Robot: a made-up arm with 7 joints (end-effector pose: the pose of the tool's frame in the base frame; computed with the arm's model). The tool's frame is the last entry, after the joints. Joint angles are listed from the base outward.
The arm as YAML. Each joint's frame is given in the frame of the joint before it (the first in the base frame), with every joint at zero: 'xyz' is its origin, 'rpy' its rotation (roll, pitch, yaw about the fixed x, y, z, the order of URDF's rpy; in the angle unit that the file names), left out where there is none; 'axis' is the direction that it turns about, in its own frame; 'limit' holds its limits. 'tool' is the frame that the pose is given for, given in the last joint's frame.
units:
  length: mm
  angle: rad
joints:
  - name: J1
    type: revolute
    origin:
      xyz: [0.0, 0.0, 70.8]
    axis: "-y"
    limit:
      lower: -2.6
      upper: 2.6
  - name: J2
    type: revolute
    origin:
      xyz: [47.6, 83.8, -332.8]
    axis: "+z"
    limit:
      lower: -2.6
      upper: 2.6
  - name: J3
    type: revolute
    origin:
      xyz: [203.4, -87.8, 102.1]
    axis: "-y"
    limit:
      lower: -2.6
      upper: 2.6
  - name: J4
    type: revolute
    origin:
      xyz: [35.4, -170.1, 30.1]
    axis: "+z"
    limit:
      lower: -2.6
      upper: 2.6
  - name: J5
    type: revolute
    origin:
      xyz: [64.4, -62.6, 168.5]
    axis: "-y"
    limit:
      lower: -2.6
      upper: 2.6
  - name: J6
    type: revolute
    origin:
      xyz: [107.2, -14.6, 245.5]
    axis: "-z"
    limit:
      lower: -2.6
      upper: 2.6
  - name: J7
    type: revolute
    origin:
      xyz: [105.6, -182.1, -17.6]
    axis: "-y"
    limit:
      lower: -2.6
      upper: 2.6
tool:
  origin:
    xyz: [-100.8, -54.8, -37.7]
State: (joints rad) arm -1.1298 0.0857 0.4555 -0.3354 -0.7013 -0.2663 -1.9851
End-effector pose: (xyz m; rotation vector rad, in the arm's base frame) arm 0.4149 -0.5562 -0.3461 -0.2326 -2.9262 -0.2156
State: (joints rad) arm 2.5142 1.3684 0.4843 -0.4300 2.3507 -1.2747 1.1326
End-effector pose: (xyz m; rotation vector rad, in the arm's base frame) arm -0.1536 -0.1309 0.1981 0.3407 -0.1776 -0.0141
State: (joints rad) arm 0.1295 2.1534 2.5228 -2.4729 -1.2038 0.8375 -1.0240
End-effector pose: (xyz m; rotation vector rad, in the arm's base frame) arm 0.1930 0.4764 -0.6457 -0.0548 -2.1157 -1.1924
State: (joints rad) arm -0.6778 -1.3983 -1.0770 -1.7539 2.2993 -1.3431 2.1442
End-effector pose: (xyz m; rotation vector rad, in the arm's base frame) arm 0.0321 -0.5035 -0.1903 -0.0144 0.3163 1.0916
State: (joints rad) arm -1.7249 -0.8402 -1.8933 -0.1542 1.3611 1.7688 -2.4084
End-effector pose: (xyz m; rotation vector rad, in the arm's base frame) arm -0.0101 -0.4761 0.0531 -0.3593 -0.3485 2.4858
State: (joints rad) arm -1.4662 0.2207 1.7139 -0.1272 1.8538 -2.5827 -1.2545
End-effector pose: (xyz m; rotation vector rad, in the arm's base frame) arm -0.5036 -0.0064 0.0154 -2.3721 -0.1291 -0.3138
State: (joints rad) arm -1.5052 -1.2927 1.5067 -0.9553 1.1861 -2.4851 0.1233
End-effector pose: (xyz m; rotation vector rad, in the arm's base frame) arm -0.0874 0.3017 0.2704 -2.1665 1.1821 1.2145
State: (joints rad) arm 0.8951 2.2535 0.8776 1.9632 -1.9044 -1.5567 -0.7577
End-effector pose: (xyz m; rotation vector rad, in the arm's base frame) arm 0.1690 0.4066 -0.2762 2.3477 0.0057 0.9483
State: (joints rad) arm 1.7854 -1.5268 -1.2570 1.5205 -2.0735 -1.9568 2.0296
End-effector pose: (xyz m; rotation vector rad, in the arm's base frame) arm 0.1491 0.0133 -0.0223 2.3006 0.3955 1.4121
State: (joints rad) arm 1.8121 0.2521 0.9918 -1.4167 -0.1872 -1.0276 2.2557
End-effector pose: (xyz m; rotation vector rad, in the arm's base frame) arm -0.0565 -0.6498 0.3049 -0.4638 1.3184 0.1415
